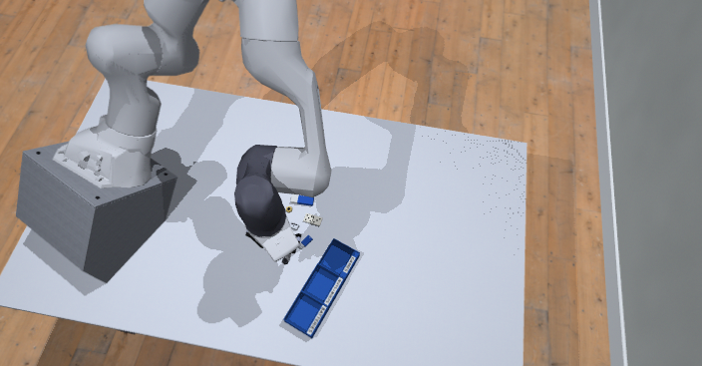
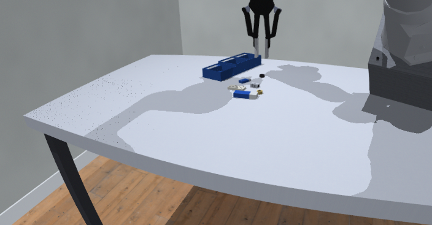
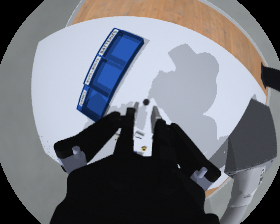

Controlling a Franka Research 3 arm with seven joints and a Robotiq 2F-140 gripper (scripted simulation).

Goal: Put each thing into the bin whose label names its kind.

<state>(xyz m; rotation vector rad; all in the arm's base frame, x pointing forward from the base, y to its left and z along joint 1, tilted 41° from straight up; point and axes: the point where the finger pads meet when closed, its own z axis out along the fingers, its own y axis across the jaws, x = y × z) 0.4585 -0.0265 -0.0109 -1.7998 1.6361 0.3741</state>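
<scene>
The black disc is 10 cm below my hand. Round my hand: grey block (2 cm behind, 10 cm to the left, 9 cm below); then cream domino (2 cm ahead, 14 cm to the left, 10 cm below); then blue block (3 cm ahead, 7 cm to the left, 10 cm below).
</scene>
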